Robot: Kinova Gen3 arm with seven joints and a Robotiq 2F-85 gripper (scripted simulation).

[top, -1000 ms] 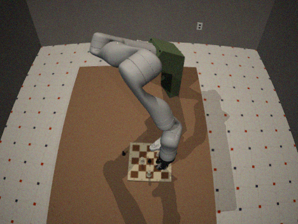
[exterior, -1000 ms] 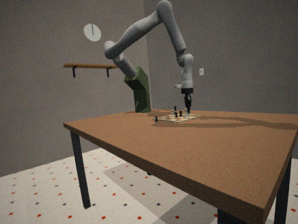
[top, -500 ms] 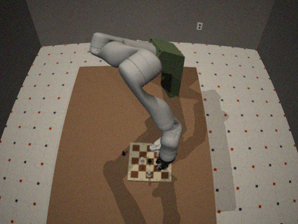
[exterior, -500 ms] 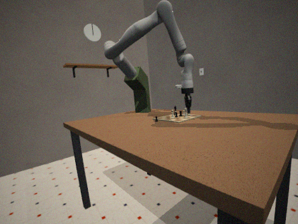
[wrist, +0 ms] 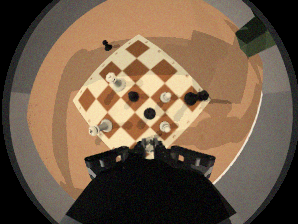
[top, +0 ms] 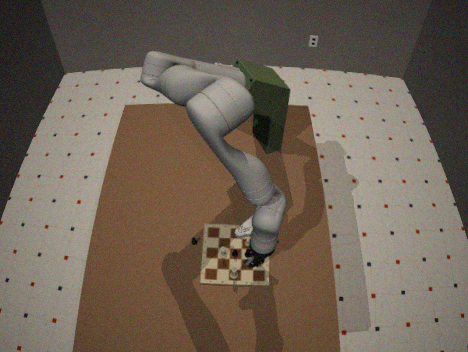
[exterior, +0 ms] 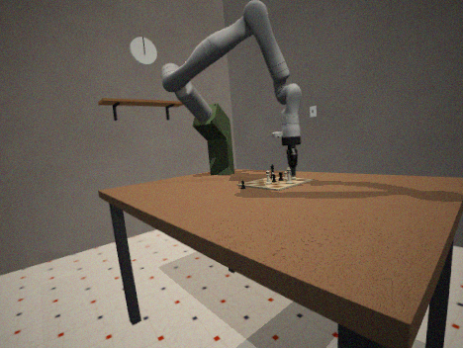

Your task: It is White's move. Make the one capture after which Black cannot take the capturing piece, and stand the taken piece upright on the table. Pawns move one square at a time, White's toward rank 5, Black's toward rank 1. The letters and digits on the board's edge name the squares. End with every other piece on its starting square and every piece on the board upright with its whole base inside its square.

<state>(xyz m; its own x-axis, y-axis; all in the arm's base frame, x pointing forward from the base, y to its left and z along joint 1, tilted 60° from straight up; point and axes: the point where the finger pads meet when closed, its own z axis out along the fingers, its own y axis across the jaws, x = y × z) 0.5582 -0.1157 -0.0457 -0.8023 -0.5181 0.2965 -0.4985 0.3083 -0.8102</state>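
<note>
Right now my hand is 60 mm to the left of the chessboard, 50 mm past it and 40 mm above it. Also, from my hand: tall black piece 110 mm behind, 30 mm to the left.
</note>
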